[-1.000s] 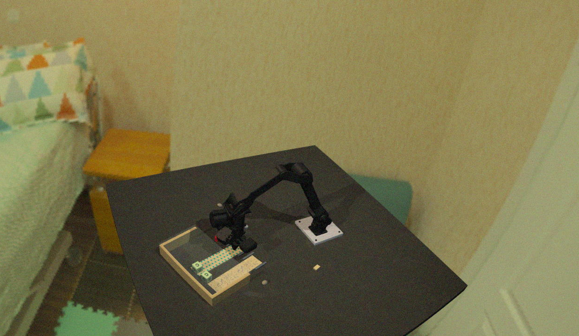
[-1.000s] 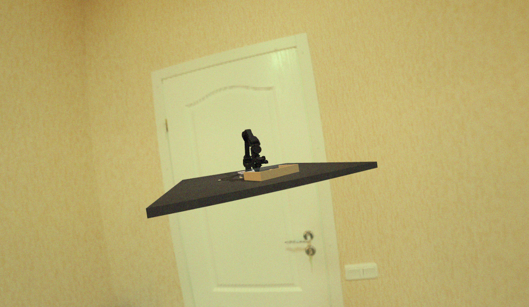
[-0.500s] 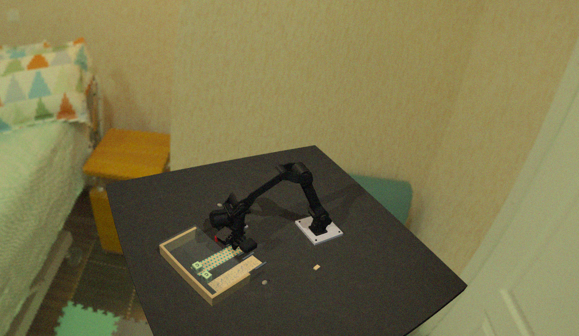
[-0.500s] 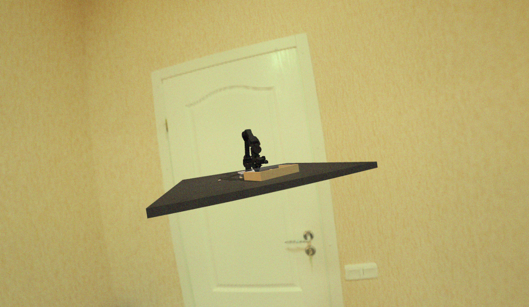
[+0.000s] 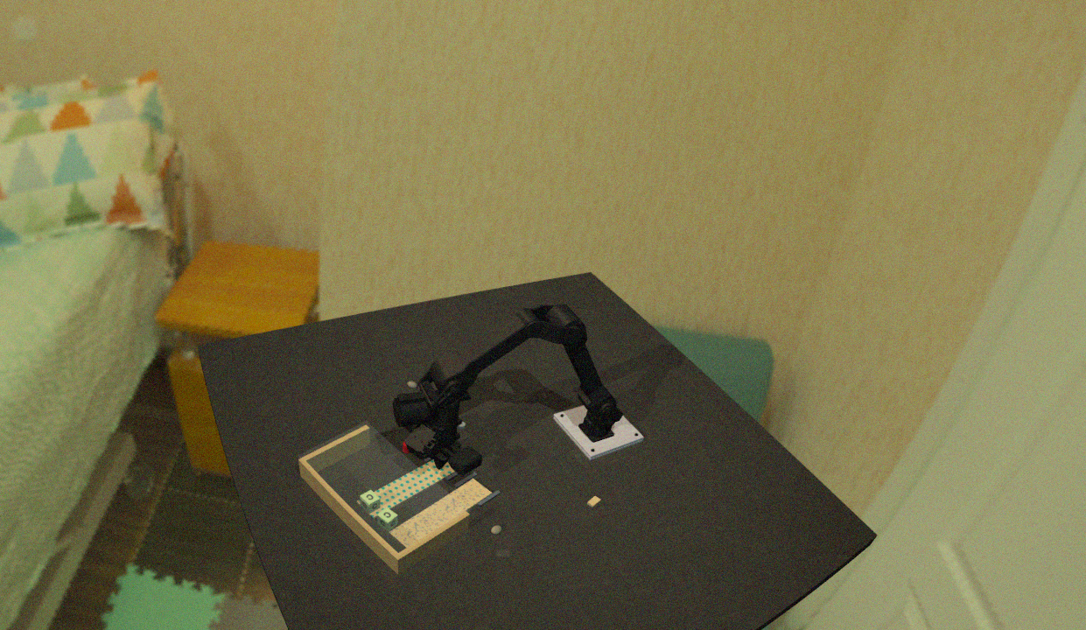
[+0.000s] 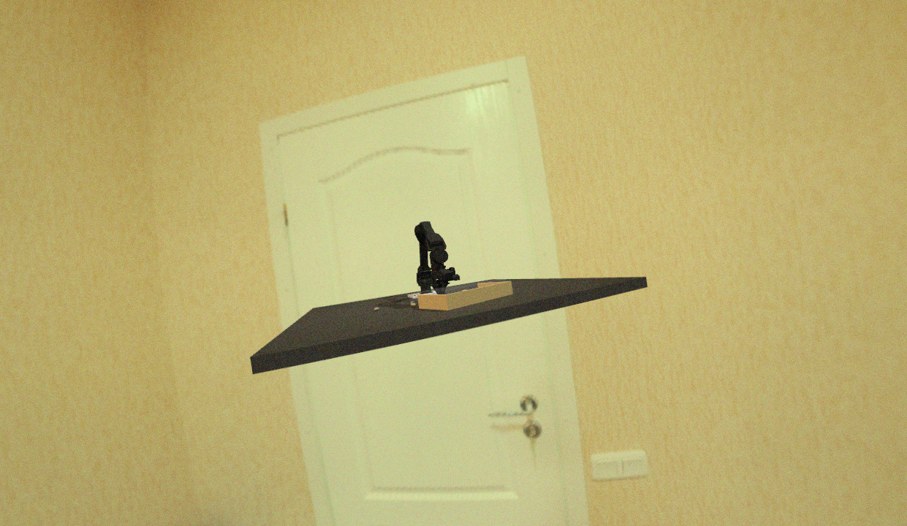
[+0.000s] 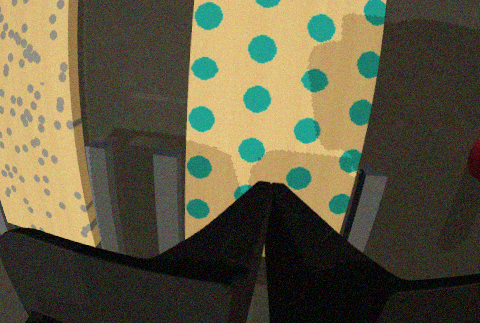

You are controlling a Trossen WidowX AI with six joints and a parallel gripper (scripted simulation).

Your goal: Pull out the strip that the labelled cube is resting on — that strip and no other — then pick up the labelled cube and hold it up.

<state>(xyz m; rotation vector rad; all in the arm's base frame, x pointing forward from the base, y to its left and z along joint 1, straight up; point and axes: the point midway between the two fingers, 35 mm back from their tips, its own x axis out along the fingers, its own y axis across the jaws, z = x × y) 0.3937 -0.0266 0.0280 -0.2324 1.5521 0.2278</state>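
Now: gripper tip 110 mm to the left of the grey disc and 110 mm past it. The rest, counted from my gripper tip: tan block 270 mm behind, 210 mm to the left; then red cylinder 80 mm to the right, 40 mm ahead, 10 mm above.
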